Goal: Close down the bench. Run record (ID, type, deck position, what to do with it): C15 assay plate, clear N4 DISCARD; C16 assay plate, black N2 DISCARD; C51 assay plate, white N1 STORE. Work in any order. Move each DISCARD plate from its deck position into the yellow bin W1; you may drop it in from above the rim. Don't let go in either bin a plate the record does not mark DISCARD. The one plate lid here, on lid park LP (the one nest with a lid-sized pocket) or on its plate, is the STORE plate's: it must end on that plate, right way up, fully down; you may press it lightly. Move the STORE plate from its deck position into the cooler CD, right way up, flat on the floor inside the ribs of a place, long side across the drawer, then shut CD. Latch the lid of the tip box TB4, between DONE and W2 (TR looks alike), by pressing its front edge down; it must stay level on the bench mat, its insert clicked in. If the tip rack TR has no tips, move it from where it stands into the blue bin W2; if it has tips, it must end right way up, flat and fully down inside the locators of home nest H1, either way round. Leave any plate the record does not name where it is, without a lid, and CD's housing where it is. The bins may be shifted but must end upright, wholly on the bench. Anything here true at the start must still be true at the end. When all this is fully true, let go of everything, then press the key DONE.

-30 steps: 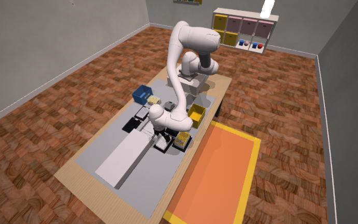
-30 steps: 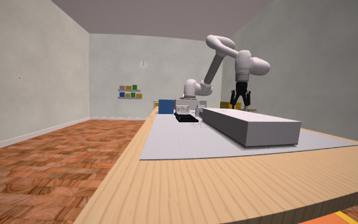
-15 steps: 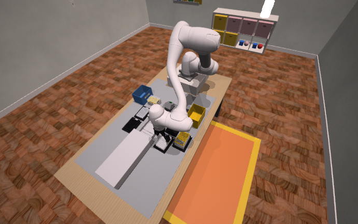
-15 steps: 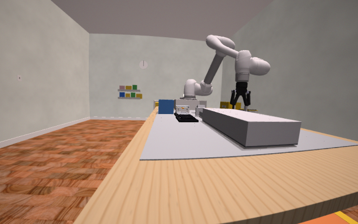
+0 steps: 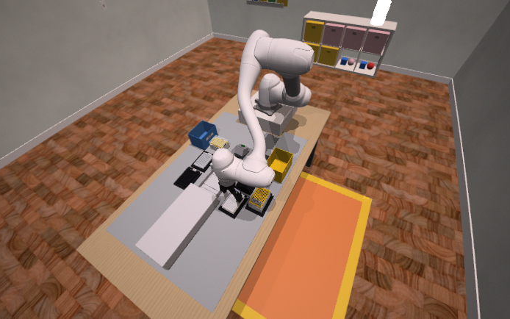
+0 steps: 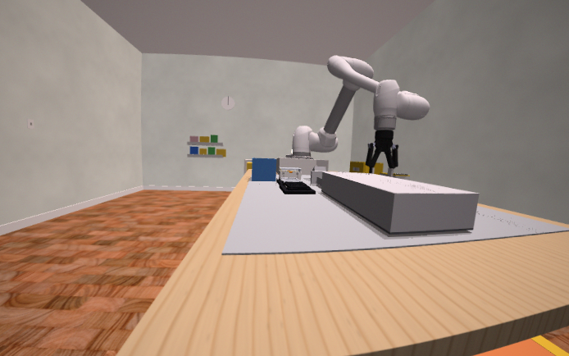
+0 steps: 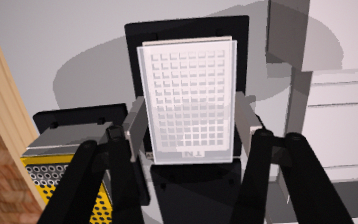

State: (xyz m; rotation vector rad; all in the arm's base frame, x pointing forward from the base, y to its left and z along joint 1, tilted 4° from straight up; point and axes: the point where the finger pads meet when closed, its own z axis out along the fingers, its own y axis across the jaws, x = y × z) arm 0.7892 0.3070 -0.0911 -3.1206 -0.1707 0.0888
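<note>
The plate lid is 2 cm below my hand. Round my hand: yellow tip rack: 11 cm behind, 12 cm to the left, 1 cm below; white plate: 5 cm below; black nest N3: 18 cm behind, 3 cm to the right, 6 cm below.
</note>
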